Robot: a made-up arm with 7 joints. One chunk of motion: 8 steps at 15 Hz.
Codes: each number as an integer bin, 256 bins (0 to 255) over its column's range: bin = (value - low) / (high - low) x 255, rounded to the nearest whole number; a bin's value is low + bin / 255 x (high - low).
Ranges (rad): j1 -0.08..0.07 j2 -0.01..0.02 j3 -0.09..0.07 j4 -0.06..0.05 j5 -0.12..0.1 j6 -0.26..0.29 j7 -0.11..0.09
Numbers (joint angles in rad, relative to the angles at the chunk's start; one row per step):
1: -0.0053 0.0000 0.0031 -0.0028 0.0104 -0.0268 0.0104
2: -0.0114 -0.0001 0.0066 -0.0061 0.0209 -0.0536 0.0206
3: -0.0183 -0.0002 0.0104 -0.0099 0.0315 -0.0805 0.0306
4: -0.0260 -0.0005 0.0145 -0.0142 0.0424 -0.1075 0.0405
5: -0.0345 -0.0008 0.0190 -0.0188 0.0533 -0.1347 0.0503
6: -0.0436 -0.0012 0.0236 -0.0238 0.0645 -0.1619 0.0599
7: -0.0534 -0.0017 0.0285 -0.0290 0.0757 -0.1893 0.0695
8: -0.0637 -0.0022 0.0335 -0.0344 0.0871 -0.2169 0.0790
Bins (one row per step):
1: 127 85 148 133 151 108 154
2: 117 84 154 125 163 96 167
3: 105 83 160 116 176 83 179
4: 92 81 167 106 188 71 192
5: 77 78 174 96 201 58 204
6: 62 75 181 84 214 45 217
7: 45 71 189 72 227 33 229
8: 28 66 197 59 240 20 241

